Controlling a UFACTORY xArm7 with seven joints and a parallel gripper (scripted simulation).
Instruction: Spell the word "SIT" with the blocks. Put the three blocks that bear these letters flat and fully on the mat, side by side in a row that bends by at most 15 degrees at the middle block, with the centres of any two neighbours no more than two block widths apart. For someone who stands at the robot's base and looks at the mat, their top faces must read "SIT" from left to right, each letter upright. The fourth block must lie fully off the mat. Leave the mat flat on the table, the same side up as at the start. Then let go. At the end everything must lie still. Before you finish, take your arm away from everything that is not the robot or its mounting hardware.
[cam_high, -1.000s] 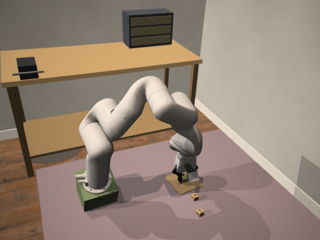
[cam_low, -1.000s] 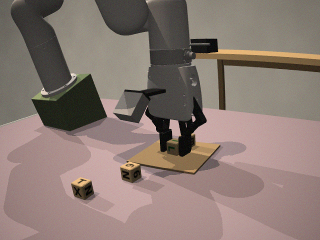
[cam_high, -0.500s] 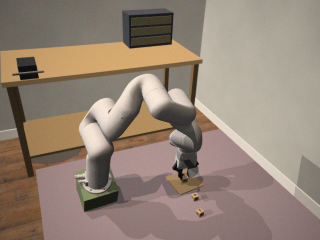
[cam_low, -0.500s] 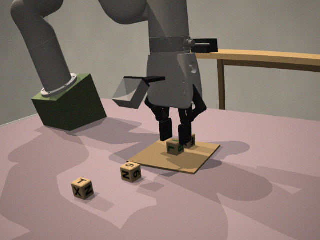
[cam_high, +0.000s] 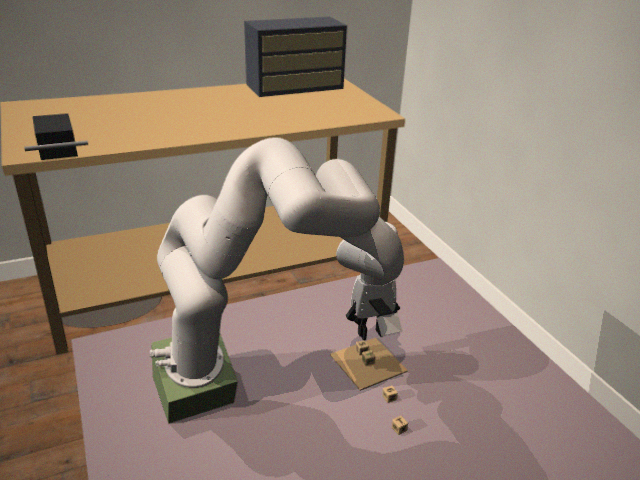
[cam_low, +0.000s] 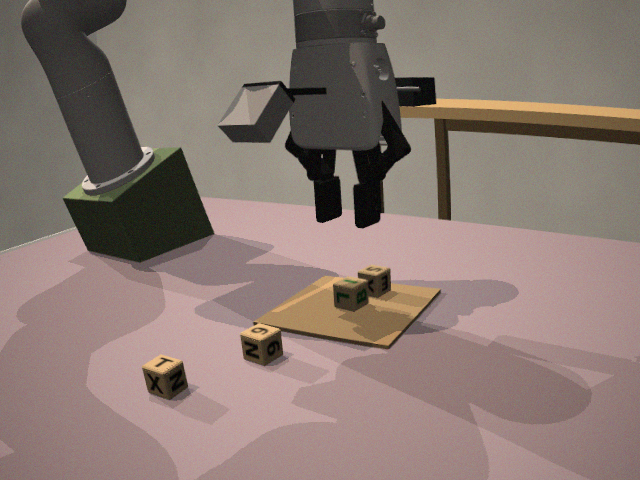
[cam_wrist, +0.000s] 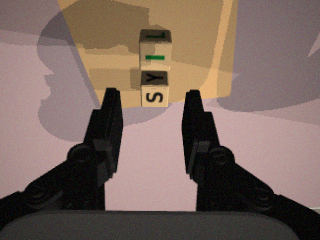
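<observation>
Right now my hand is 22 cm to the left of the wooden block and 10 cm above it. Round my hand: tan mat 11 cm below.
</observation>
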